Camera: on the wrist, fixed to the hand. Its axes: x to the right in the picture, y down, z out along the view.
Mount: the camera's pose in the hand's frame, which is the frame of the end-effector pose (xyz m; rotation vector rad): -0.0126 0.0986 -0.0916 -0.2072 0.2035 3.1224
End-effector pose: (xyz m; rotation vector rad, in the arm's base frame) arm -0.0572 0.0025 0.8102 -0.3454 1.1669 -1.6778
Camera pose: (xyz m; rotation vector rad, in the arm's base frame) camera -0.0589 0.0605 0.6881 1.1194 0.5064 1.1973
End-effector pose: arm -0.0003 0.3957 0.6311 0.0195 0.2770 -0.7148
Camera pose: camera 0.0323 0.4887 0.5386 0.2495 0.1928 2.4237
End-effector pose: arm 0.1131 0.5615 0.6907 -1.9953 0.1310 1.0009
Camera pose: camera 0.1165 0.4296 0.6612 0.0120 -1.9750 -0.9571
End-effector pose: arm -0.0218 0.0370 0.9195 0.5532 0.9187 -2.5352
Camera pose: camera 0.0571 0.0309 0.8099 0.7730 -0.2556 0.4654
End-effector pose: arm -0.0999 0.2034 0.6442 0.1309 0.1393 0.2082
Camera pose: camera -0.1453 0.3068 0.5700 0.0084 0.0218 -2.9398
